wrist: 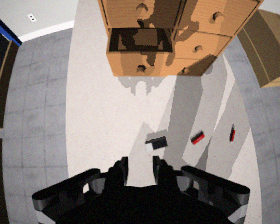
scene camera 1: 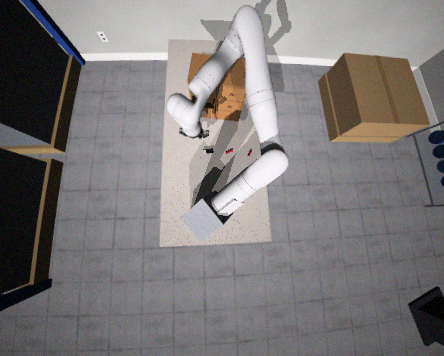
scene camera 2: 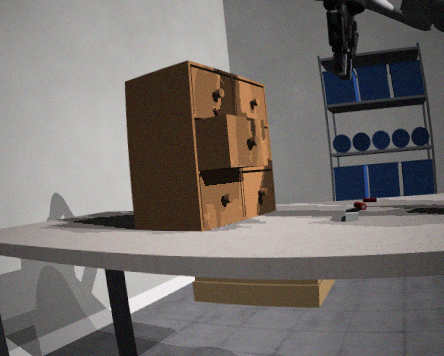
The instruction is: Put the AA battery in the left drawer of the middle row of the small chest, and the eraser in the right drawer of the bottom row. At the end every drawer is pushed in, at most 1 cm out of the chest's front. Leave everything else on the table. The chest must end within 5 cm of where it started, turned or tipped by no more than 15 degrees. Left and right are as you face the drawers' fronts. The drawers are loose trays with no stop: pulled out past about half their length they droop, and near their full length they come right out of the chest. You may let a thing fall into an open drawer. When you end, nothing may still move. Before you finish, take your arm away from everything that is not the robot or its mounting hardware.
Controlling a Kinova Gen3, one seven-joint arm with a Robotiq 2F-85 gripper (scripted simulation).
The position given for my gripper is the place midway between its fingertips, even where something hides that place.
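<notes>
Visible: my gripper, at [scene camera 2: 341, 77] and, in the wrist view, at [wrist: 140, 163].
</notes>
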